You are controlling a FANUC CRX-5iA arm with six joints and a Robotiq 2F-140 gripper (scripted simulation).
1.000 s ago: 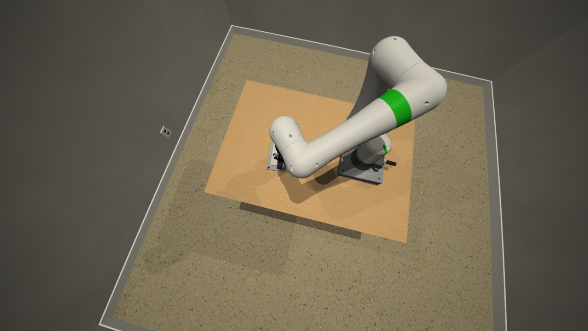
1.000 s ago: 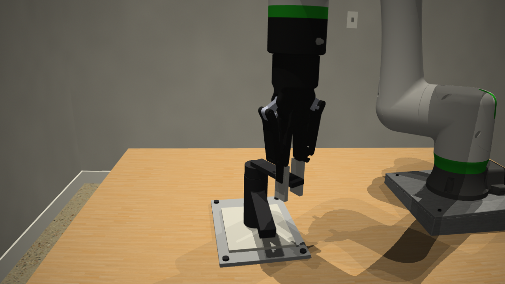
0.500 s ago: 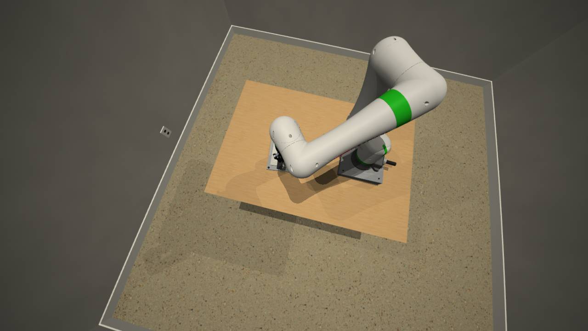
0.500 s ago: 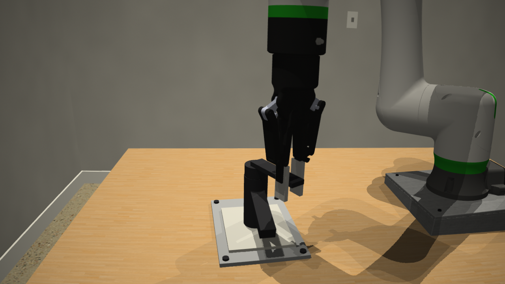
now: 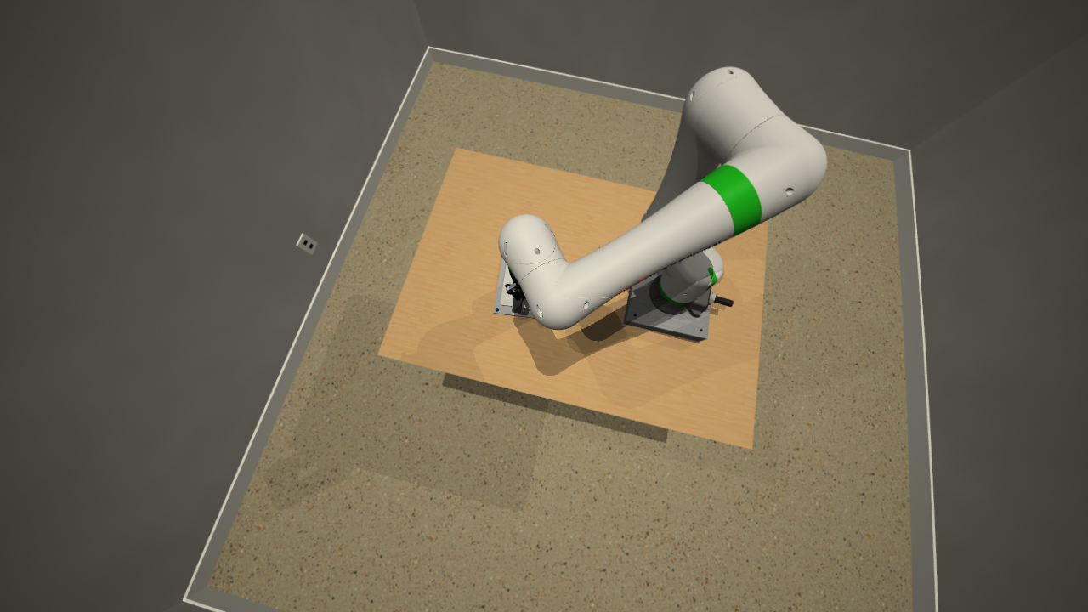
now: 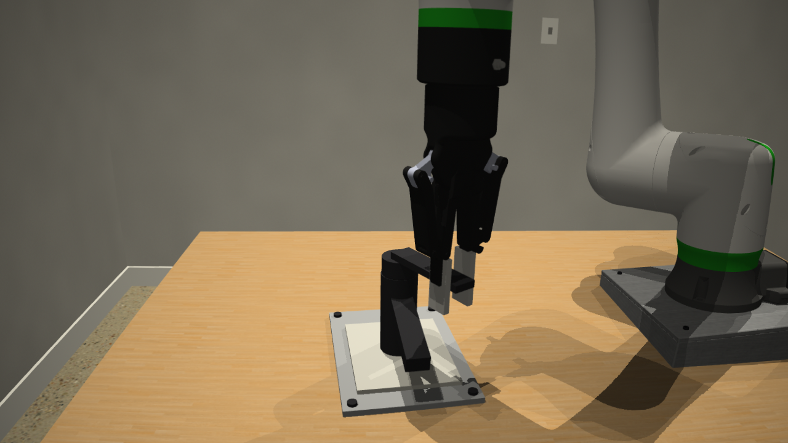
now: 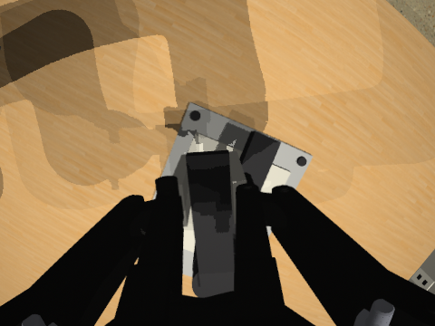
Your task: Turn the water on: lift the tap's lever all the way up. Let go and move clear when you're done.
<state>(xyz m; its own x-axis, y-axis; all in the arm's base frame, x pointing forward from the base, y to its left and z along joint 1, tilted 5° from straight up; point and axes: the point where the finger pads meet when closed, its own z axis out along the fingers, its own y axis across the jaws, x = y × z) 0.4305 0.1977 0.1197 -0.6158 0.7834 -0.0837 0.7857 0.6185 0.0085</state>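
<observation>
Now: hand 20 mm short of the lever and 30 mm to the left of it. Also, from my hand: black tap (40 mm ahead, 50 mm to the right, 50 mm below).
</observation>
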